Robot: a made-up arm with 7 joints. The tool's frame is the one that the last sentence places.
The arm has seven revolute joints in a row. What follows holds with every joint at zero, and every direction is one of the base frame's. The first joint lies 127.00 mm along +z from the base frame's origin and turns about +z. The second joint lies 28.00 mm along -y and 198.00 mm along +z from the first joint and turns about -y. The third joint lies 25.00 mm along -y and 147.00 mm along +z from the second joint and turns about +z. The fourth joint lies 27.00 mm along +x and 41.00 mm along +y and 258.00 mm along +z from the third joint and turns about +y. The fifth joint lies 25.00 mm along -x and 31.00 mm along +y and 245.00 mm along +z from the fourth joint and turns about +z. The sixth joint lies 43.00 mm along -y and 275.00 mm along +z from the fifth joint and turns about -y. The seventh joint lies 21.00 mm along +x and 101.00 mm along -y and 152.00 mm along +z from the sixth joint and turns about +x. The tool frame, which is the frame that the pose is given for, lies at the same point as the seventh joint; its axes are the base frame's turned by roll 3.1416, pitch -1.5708 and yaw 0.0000 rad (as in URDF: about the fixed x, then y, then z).
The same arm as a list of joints. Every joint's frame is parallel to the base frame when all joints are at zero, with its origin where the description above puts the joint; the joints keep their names.
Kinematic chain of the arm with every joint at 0, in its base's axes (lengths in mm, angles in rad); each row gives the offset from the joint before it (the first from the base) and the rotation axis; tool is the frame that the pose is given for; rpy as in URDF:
joint 1: xyz 0 0 127 axis +z
joint 2: xyz 0 -28 198 axis -y
joint 3: xyz 0 -25 147 axis +z
joint 4: xyz 27 41 258 axis +y
joint 5: xyz -25 31 245 axis +z
joint 6: xyz 0 -43 275 axis -y
joint 7: xyz 21 -101 152 axis +x
tool: xyz 0 0 0 rpy -3.1416 -1.5708 0

